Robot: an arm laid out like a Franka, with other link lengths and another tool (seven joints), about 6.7 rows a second.
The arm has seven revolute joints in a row. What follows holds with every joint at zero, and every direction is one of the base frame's. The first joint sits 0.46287 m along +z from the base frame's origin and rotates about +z. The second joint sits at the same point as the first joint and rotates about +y. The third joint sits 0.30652 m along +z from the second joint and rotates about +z. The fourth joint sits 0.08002 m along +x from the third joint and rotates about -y. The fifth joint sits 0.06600 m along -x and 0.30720 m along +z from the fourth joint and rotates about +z. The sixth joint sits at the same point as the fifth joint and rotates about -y. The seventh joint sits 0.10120 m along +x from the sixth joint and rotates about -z. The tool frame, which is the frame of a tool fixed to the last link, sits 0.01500 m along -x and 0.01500 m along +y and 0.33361 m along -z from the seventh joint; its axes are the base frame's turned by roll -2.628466, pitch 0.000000 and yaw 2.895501 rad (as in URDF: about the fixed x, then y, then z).
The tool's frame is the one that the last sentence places.
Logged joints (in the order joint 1, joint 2, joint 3, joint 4, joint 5, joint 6, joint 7), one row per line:
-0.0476, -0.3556, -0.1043, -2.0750, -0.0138, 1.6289, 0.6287
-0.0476, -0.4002, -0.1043, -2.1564, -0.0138, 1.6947, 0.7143
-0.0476, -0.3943, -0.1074, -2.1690, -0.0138, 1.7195, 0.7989
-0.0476, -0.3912, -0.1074, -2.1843, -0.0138, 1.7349, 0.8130
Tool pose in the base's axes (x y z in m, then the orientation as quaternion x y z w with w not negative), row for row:
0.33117, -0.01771, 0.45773, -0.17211, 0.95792, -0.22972, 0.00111
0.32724, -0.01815, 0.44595, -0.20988, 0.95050, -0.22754, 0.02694
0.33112, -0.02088, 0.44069, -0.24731, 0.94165, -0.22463, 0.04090
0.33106, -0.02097, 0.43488, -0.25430, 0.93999, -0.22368, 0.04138
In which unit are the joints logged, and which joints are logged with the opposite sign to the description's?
The joints are logged in radians. Opposite sign: joint 1, joint 7.
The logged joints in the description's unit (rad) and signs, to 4 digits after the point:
0.0476, -0.3556, -0.1043, -2.0750, -0.0138, 1.6289, -0.6287
0.0476, -0.4002, -0.1043, -2.1564, -0.0138, 1.6947, -0.7143
0.0476, -0.3943, -0.1074, -2.1690, -0.0138, 1.7195, -0.7989
0.0476, -0.3912, -0.1074, -2.1843, -0.0138, 1.7349, -0.8130

